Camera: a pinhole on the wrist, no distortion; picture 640 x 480 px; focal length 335.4 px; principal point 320.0 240.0 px. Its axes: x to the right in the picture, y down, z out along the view. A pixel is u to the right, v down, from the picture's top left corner.
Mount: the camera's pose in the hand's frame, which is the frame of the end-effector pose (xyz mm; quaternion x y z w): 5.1 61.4 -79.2 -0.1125 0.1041 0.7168 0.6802
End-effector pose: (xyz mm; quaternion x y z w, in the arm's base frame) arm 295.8 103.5 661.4 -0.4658 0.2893 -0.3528 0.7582
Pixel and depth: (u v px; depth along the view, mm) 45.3 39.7 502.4
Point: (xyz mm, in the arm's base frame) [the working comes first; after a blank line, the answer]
In the camera's frame: -411.5 -300.0 502.4

839.8 62.3 984.1
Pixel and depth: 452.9 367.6 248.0
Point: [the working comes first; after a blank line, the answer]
In the camera's frame: 98.3 94.3 248.0

395.3 318.1 518.2
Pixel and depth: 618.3 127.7 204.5
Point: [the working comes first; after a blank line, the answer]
In the camera's frame: 181.9 -68.5 204.5

457.4 180.5 405.9
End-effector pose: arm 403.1 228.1 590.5 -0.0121 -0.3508 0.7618 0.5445
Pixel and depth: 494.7 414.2 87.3
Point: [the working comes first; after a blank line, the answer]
In the camera's frame: 45.5 45.3 87.3

319.4 175.6 496.5
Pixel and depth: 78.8 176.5 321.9
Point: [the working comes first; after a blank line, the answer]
In the camera's frame: -231.5 -60.9 321.9

302.8 141.7 872.8
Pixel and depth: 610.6 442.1 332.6
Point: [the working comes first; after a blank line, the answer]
In the camera's frame: 288.2 200.4 332.6

81.5 -99.3 391.8
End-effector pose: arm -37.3 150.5 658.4 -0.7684 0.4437 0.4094 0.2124
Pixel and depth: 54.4 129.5 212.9
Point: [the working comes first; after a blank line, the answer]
In the camera's frame: -168.6 -70.1 212.9

-66.4 246.9 491.9
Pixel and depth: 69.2 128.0 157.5
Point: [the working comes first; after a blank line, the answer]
In the camera's frame: -117.8 -52.6 157.5

-67.7 193.6 547.7
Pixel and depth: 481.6 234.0 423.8
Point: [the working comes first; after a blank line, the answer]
In the camera's frame: 204.2 -7.6 423.8

-483.5 136.4 526.2
